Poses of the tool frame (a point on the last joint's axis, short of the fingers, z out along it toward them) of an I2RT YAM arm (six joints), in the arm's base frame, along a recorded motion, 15 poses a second.
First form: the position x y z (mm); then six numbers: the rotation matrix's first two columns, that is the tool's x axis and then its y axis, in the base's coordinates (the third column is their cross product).
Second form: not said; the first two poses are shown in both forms.
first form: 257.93 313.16 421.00 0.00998 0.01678 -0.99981 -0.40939 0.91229 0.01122
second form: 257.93 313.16 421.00 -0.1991 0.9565 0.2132 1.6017
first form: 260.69 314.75 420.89 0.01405 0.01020 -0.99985 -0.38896 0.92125 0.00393
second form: 260.69 314.75 420.89 -0.1925 0.9608 0.1996 1.5947
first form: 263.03 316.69 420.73 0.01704 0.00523 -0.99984 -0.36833 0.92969 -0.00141
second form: 263.03 316.69 420.73 -0.1849 0.9648 0.1868 1.5885
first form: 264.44 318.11 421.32 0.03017 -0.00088 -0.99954 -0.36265 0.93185 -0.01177
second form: 264.44 318.11 421.32 -0.1873 0.9655 0.1809 1.5759
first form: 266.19 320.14 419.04 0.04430 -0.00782 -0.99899 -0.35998 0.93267 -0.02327
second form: 266.19 320.14 419.04 -0.1920 0.9655 0.1761 1.5631
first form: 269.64 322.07 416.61 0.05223 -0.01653 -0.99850 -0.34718 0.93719 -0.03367
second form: 269.64 322.07 416.61 -0.1911 0.9675 0.1653 1.5545
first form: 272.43 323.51 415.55 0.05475 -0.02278 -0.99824 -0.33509 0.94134 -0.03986
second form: 272.43 323.51 415.55 -0.1883 0.9696 0.1562 1.5508
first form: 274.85 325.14 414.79 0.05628 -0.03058 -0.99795 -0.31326 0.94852 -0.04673
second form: 274.85 325.14 414.79 -0.1810 0.9733 0.1414 1.5465
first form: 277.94 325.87 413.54 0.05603 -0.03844 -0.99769 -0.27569 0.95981 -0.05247
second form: 277.94 325.87 413.54 -0.1653 0.9791 0.1187 1.5413
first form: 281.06 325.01 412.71 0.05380 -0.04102 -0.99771 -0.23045 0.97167 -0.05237
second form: 281.06 325.01 412.71 -0.1426 0.9852 0.0948 1.5366
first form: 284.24 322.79 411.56 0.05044 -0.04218 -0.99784 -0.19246 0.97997 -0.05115
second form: 284.24 322.79 411.56 -0.1230 0.9896 0.0752 1.5349
